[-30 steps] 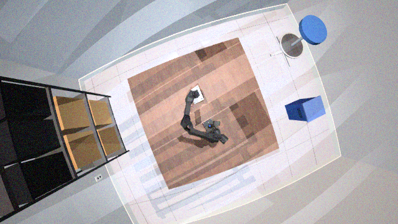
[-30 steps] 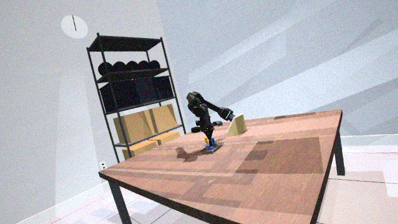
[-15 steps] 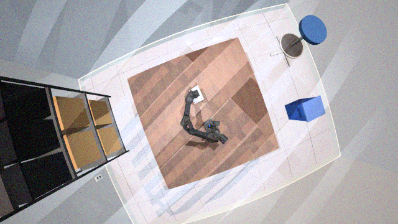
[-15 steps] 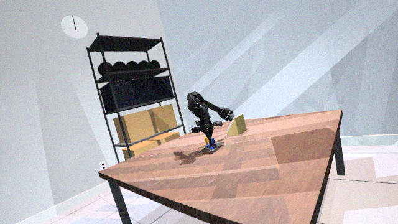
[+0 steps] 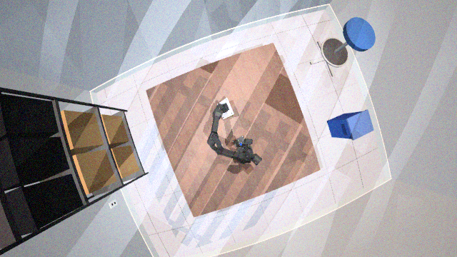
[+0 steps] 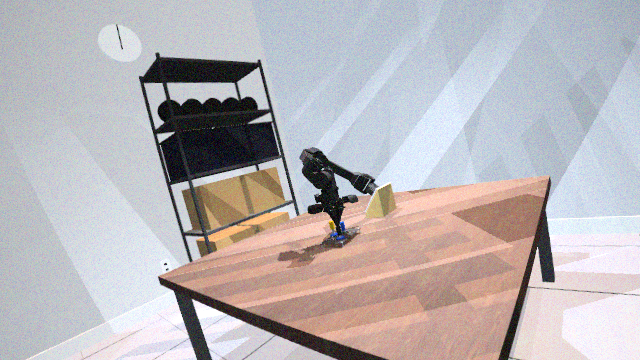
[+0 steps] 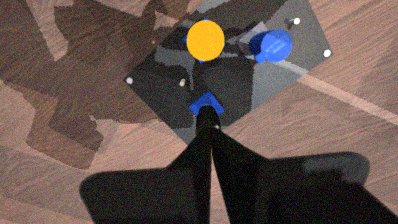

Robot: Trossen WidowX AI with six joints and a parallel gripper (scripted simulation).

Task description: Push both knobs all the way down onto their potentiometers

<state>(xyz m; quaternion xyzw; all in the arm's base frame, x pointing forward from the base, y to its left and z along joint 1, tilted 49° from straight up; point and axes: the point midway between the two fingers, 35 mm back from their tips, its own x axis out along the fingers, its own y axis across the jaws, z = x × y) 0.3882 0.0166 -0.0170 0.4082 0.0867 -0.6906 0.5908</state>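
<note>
Right now my gripper tip is 3 cm above the blue potentiometer. From my gripper tip the other things lie so: blue knob: 6 cm behind, 3 cm to the right, 2 cm below.
</note>
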